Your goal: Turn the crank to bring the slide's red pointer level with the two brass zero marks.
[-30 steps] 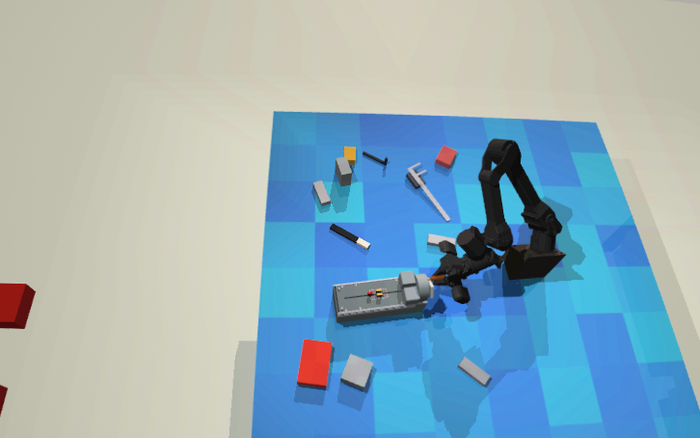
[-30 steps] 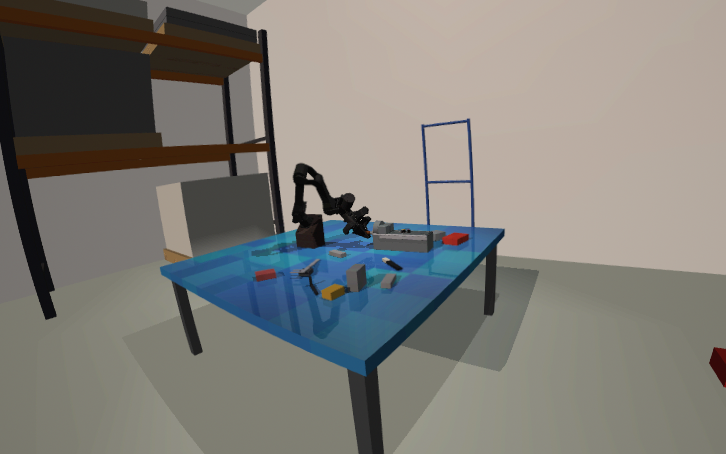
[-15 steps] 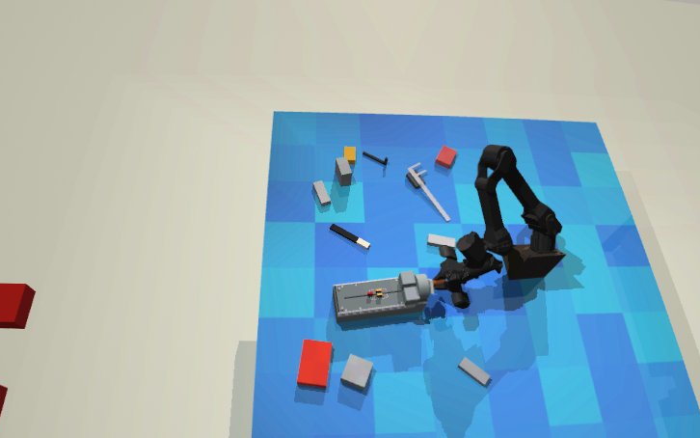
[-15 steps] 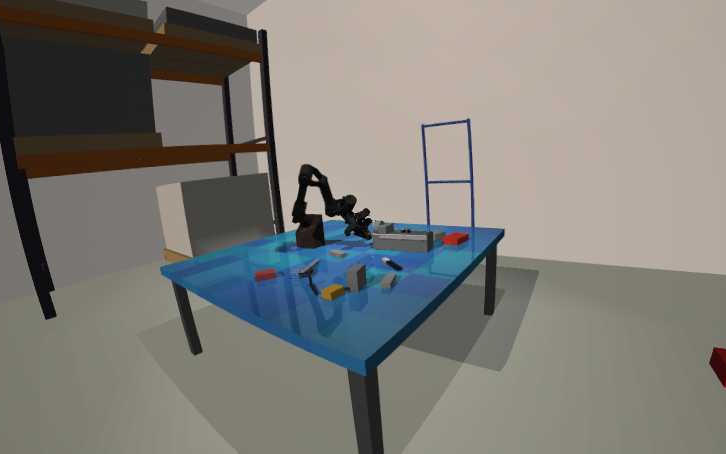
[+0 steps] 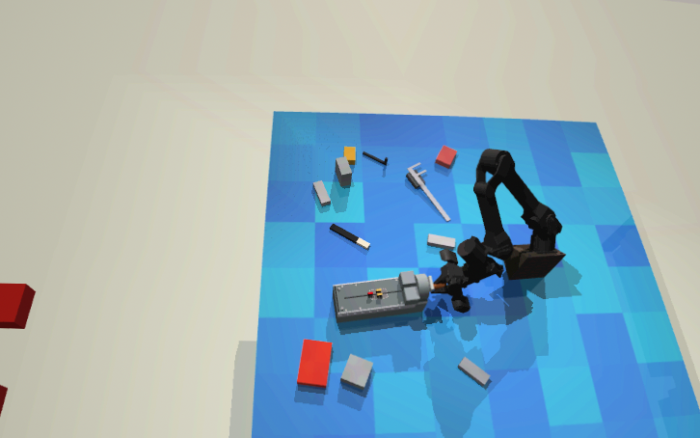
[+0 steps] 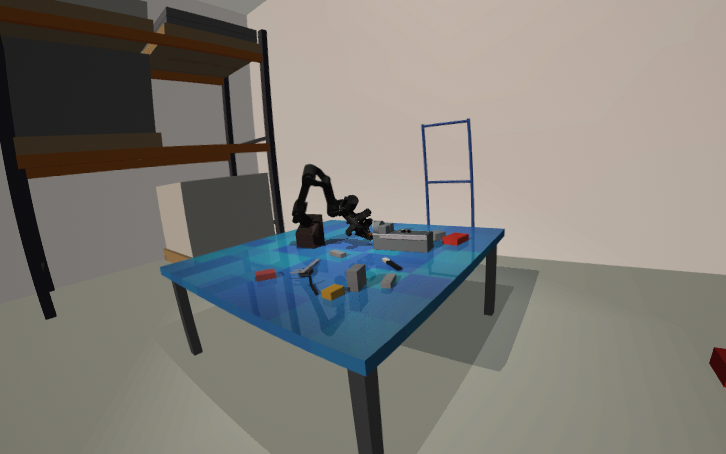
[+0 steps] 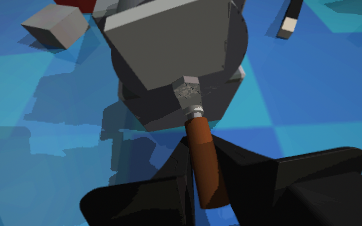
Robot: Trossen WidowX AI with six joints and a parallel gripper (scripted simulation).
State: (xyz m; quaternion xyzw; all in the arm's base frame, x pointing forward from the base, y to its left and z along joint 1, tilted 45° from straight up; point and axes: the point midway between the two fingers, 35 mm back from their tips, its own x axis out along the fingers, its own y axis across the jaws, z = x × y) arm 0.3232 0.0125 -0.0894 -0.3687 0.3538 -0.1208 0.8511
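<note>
Right now my gripper tip is 19 cm short of the red pointer, 2 cm to the right of it and 5 cm below it. Also, from my gripper tip: red block (15 cm behind, 52 cm to the right, 2 cm below); then brown crank handle (2 cm behind, 2 cm above); then black key (9 cm ahead, 51 cm to the right, 2 cm below).
</note>
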